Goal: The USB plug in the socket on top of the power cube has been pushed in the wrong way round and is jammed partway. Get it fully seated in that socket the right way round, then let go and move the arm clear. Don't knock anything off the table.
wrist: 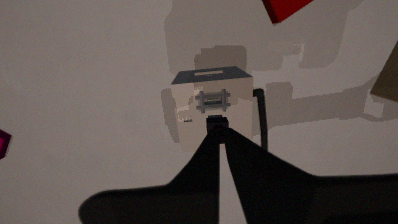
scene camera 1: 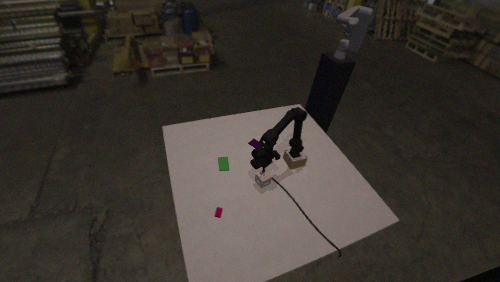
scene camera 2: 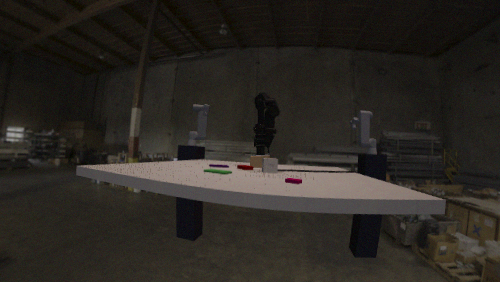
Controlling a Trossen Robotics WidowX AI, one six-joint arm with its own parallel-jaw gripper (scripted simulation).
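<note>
A power cube is visible to me; a USB plug is held in my gripper.
</note>
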